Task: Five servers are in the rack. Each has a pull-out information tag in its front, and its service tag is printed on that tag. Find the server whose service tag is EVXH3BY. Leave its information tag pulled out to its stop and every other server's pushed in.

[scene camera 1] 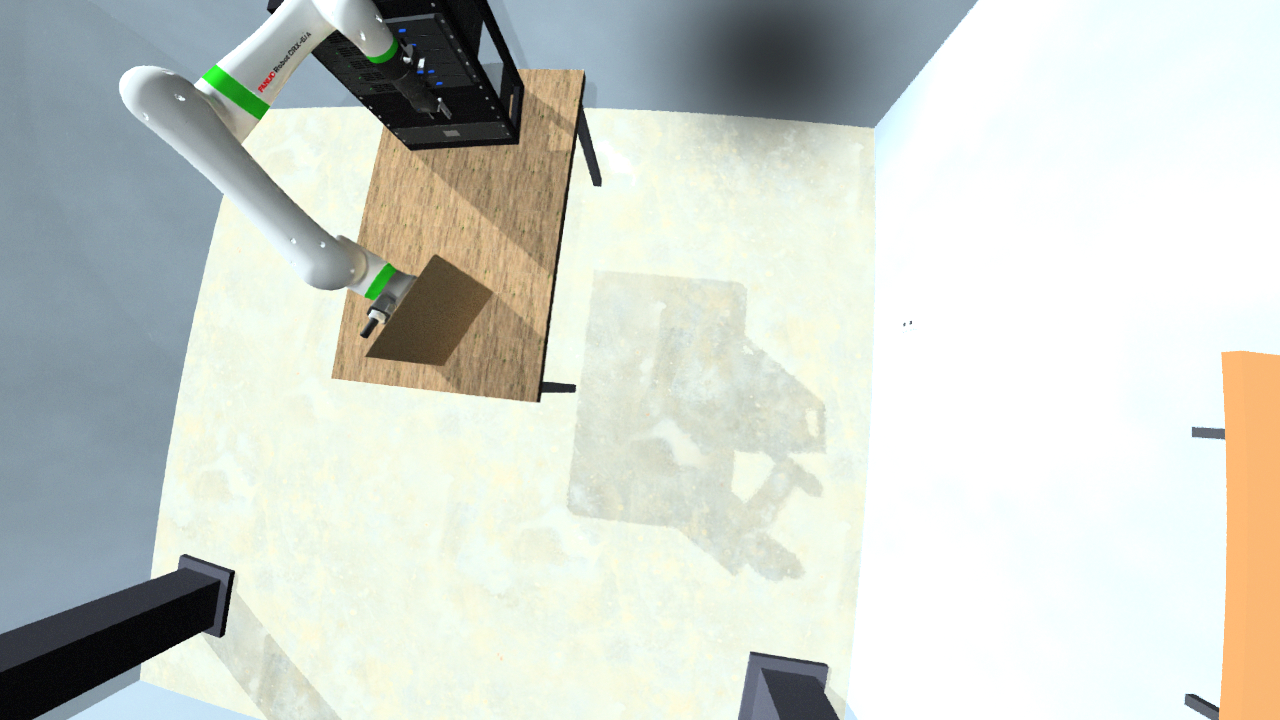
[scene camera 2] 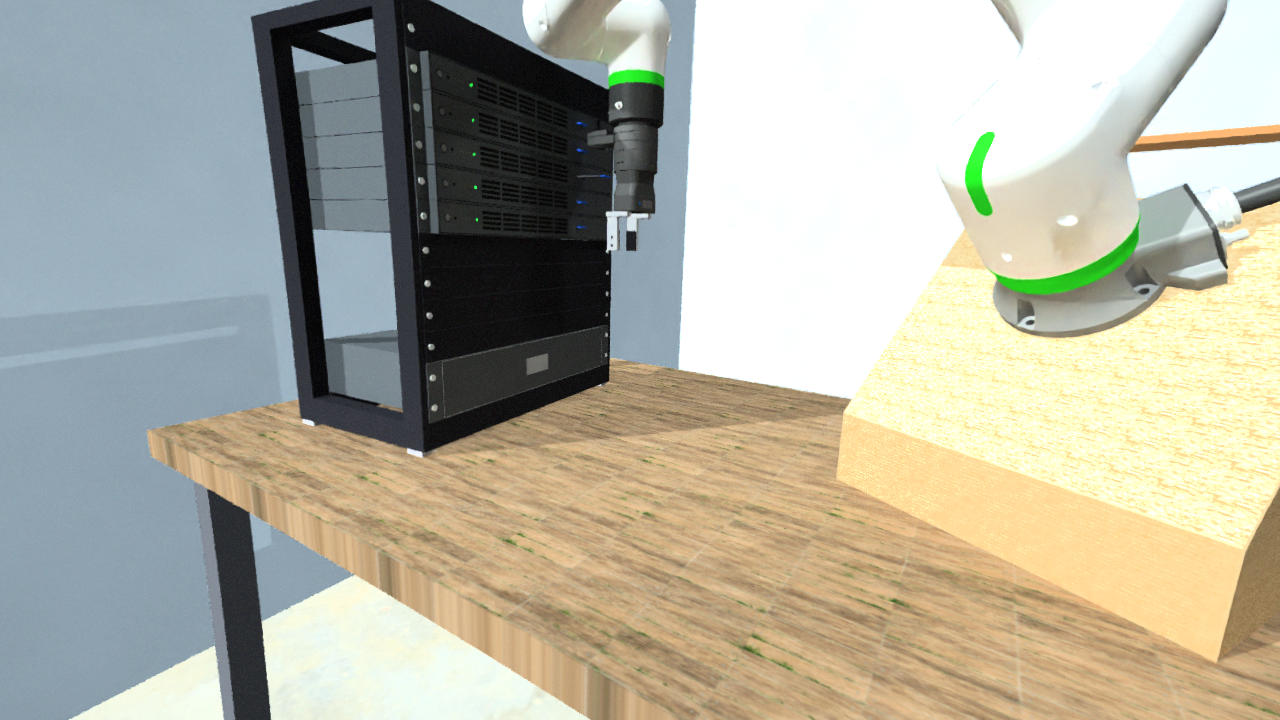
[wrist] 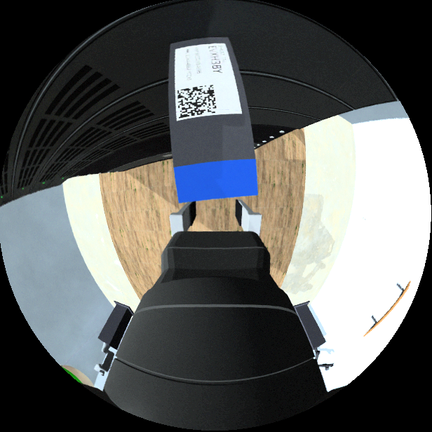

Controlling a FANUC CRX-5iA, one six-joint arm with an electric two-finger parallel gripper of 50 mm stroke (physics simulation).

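Seen in the pictures: gripper, fingertip midpoint: (scene camera 1: 442, 116) (scene camera 2: 622, 250); arm's base, link origin: (scene camera 1: 405, 296) (scene camera 2: 1074, 285).
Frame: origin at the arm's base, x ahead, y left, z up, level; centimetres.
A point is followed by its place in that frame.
Observation:
Five dark servers (scene camera 2: 523, 154) {x 71.1, y 18.6, z 16.6 cm} are stacked in the upper part of the black rack (scene camera 2: 400, 223) {x 71.7, y 39.5, z 5.0 cm}. The third server's information tag (scene camera 2: 593, 176) {x 69.6, y 3.7, z 14.9 cm} (wrist: 212, 140) sticks out of its front. In the wrist view its white label reads EVXH3BY, with a square code and a blue end. Whether it is at its stop cannot be told. In scene camera 2 the other four tags show as short blue ends close to the server fronts. My gripper (scene camera 2: 622, 234) {x 63.7, y 2.2, z 2.1 cm} (wrist: 215, 207) points down in front of the rack, open and empty, with its fingertips below the pulled-out tag.
The rack stands on a wooden table (scene camera 1: 465, 205) {x 47.1, y 6.8, z -27.6 cm} (scene camera 2: 626, 537) {x 34.0, y 37.7, z -27.6 cm}. A grey unit (scene camera 2: 501, 376) {x 71.9, y 23.5, z -18.8 cm} with a small pale panel fills the rack's bottom. The arm's base sits on a slanted wooden block (scene camera 2: 1029, 501) {x 0.5, y 16.2, z -20.6 cm} at the right in scene camera 2. Walls stand behind and beside the rack.

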